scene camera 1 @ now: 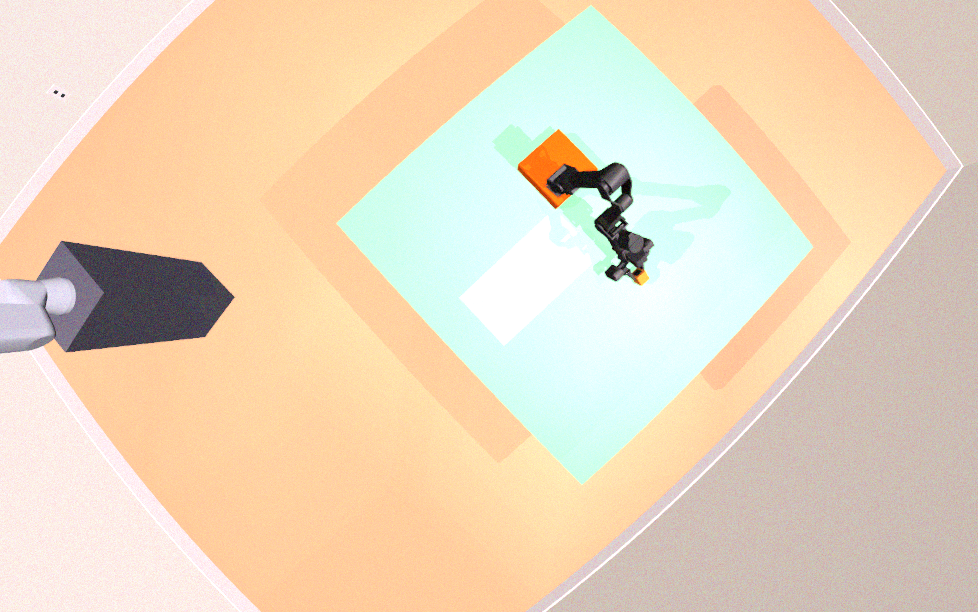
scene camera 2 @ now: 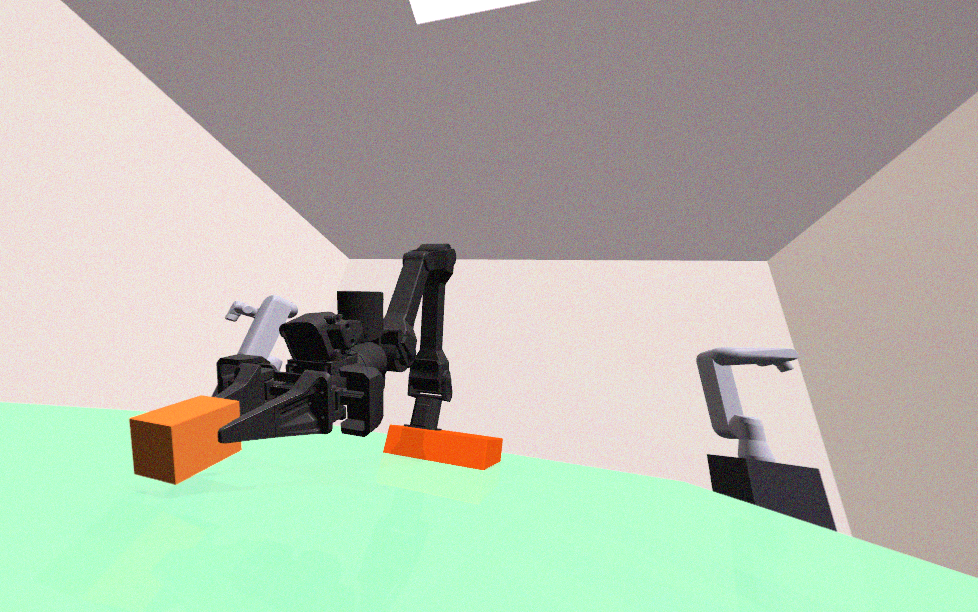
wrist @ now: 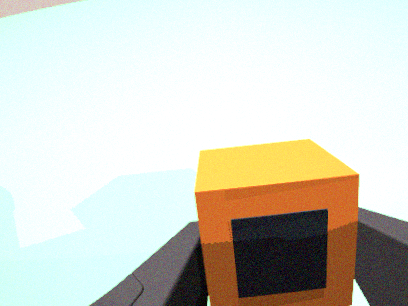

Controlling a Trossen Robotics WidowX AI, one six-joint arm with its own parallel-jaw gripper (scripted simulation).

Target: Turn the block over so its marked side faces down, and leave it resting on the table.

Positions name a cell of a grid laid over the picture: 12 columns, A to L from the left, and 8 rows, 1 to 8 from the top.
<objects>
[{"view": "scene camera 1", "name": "gripper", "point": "H4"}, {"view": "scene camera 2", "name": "orange block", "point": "C6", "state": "held by the gripper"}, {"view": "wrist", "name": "gripper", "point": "H6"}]
</objects>
